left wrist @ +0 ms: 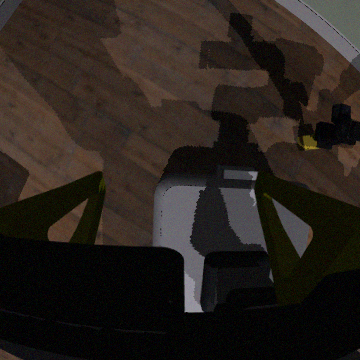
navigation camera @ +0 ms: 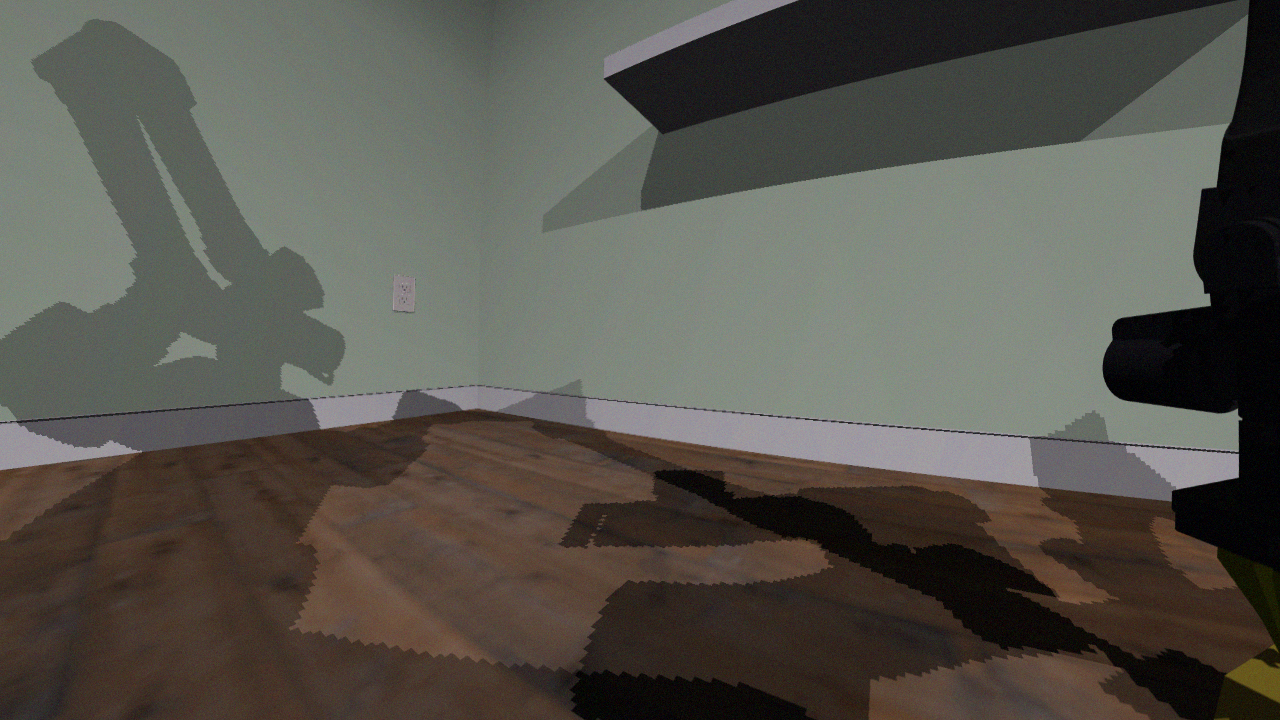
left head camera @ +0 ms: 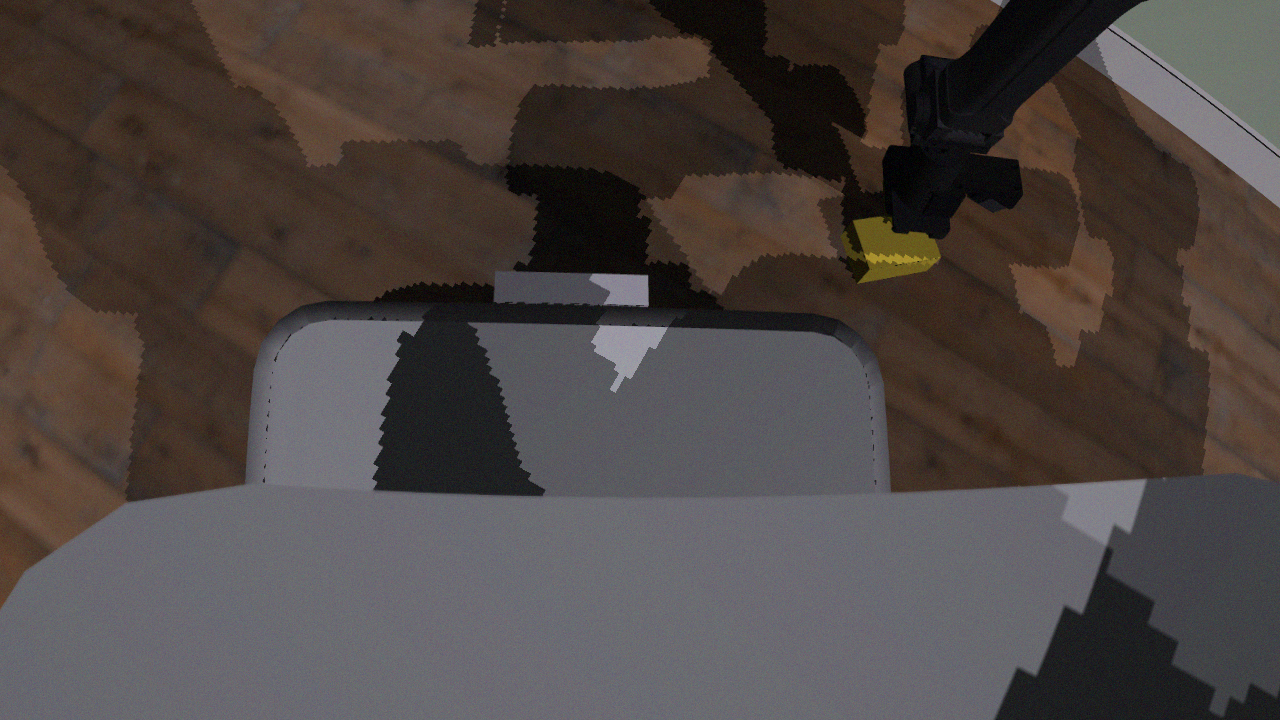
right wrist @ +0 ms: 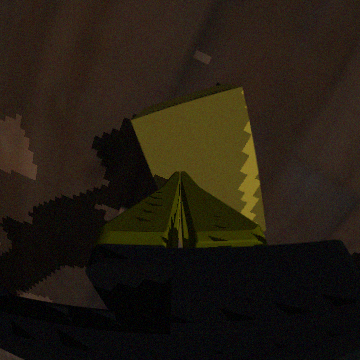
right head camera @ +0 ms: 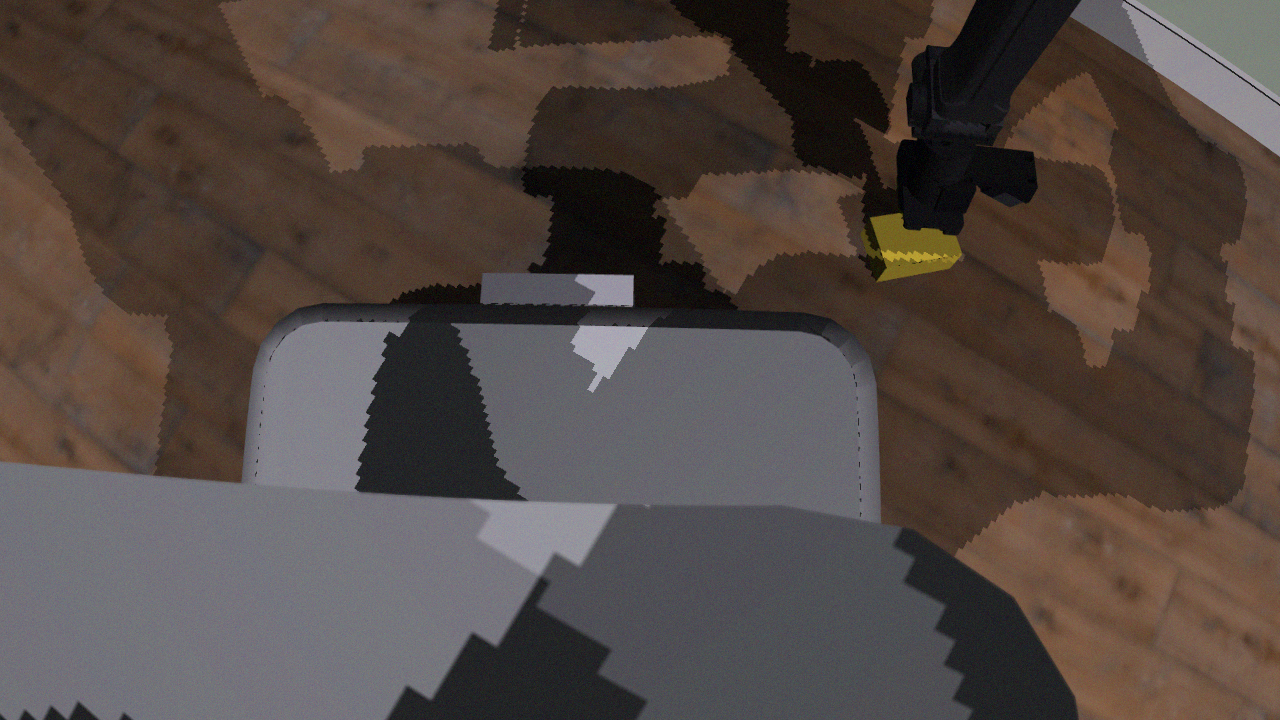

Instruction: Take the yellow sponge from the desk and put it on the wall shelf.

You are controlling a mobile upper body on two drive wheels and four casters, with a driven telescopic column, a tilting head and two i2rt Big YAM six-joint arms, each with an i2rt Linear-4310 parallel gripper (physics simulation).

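Observation:
The yellow sponge (left head camera: 895, 246) (right head camera: 914, 244) (left wrist: 308, 143) (right wrist: 200, 140) (navigation camera: 1257, 685) is a thick block, seen against the wooden floor. My right gripper (right wrist: 179, 179) is shut, its fingertips meeting with nothing between them. In the right wrist view the tips overlap the near part of the sponge's broad face; whether they touch it I cannot tell. In both head views the gripper body hides part of the sponge. My left gripper (left wrist: 179, 179) is open and empty, far from the sponge. The wall shelf (navigation camera: 895, 67) shows from below at the upper right; its top is hidden. The desk does not show.
The robot's grey base (left head camera: 716, 402) (right head camera: 698, 402) (left wrist: 172, 210) lies below the head cameras. Green walls (navigation camera: 805, 295) with a white baseboard (navigation camera: 805, 438) meet in a corner. An outlet (navigation camera: 404, 293) is on the left wall. Arm shadows cross the wooden floor (navigation camera: 447, 555).

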